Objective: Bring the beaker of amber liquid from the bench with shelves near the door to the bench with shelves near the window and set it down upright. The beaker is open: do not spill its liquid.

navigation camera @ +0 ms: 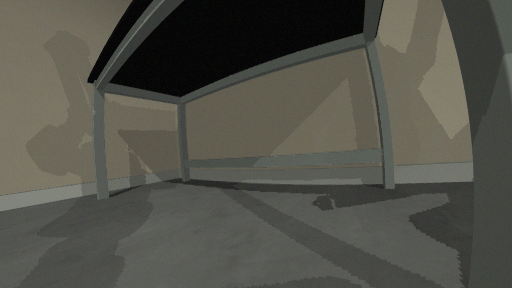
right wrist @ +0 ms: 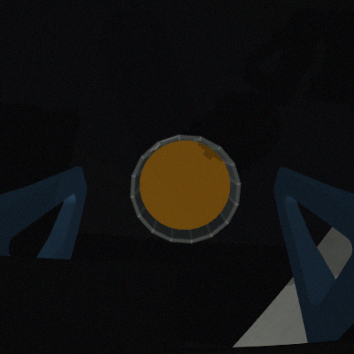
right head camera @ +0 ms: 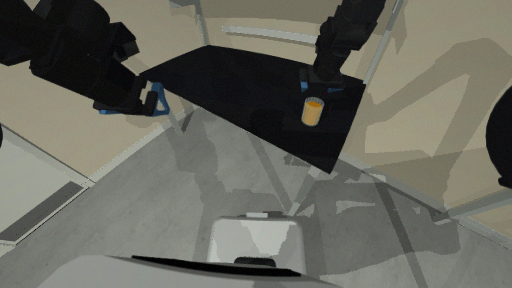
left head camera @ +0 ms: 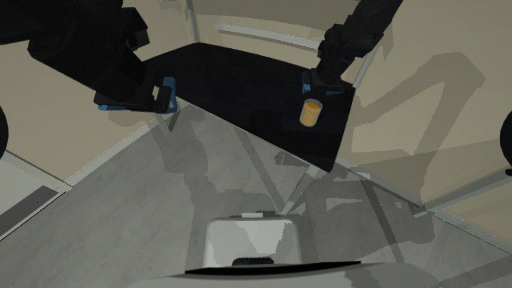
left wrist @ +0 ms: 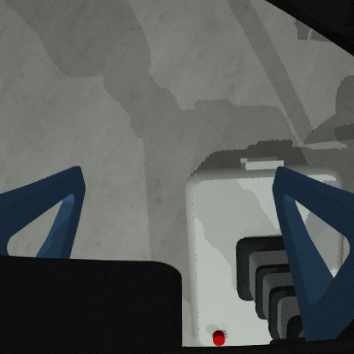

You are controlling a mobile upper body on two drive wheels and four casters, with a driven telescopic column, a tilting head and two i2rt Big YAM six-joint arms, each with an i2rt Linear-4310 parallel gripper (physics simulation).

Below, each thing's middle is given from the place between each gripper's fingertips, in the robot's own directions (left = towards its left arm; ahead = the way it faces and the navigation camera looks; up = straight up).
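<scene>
The beaker of amber liquid (right wrist: 184, 188) is 10 mm behind my right hand and 80 mm below it. Going by its middle, the beaker of amber liquid is nearer to my right hand than to my left hand.
As for my left hand, it is 46 cm to the left of the beaker of amber liquid and 22 cm short of it, and it is 18 cm above it.
</scene>
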